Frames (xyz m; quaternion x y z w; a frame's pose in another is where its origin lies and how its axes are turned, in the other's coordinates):
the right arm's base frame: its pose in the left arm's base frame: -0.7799 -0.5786 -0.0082 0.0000 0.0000 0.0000 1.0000
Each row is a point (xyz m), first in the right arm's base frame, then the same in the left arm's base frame.
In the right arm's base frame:
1: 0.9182 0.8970 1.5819
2: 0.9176 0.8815 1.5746
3: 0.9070 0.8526 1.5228
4: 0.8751 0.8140 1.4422
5: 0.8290 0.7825 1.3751
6: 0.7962 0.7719 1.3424
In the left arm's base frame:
1: 0.1383 0.3184 1.5737
2: 0.1377 0.3029 1.5664
3: 0.1271 0.2740 1.5146
4: 0.0952 0.2354 1.4340
5: 0.0491 0.2039 1.3669
6: 0.0163 0.1933 1.3342

